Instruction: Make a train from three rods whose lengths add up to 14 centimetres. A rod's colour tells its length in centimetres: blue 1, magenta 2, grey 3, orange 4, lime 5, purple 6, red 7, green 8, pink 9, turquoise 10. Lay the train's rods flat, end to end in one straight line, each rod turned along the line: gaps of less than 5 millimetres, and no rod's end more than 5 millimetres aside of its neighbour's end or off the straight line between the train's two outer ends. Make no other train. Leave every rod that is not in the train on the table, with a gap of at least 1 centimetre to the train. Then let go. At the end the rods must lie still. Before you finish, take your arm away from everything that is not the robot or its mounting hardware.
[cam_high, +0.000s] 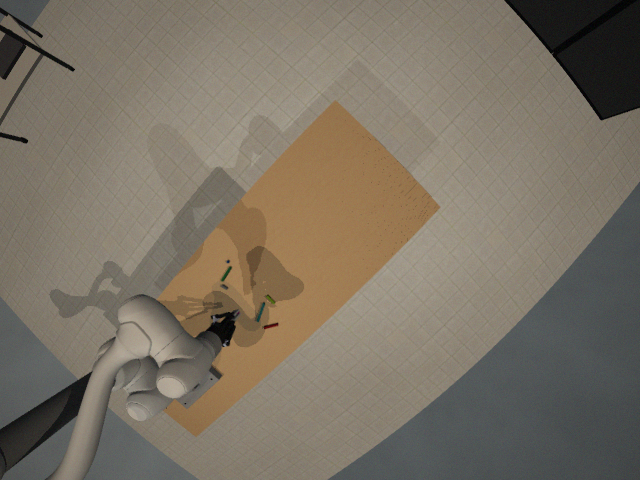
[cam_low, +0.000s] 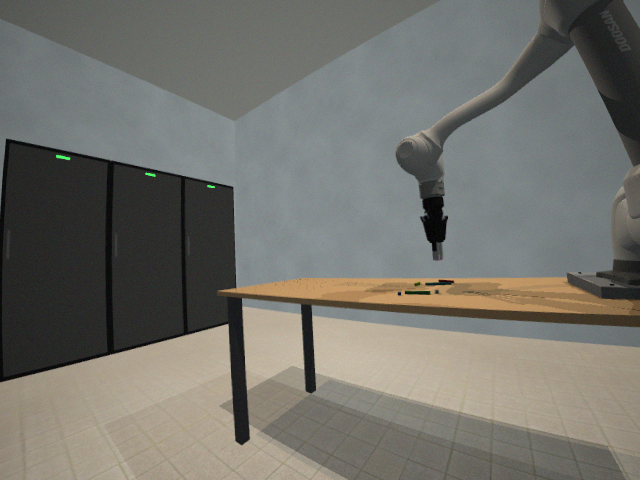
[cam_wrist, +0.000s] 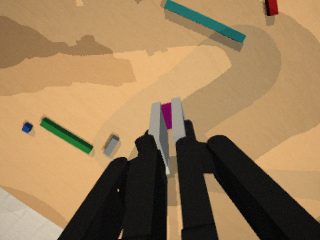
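My hand is 10 mm short of the turquoise rod, 80 mm to the left of it and 130 mm above it. The rest, counted from my hand: grey rod (120 mm to the left, 130 mm below); magenta rod (30 mm below); lime rod (90 mm ahead, 90 mm to the right, 130 mm below).
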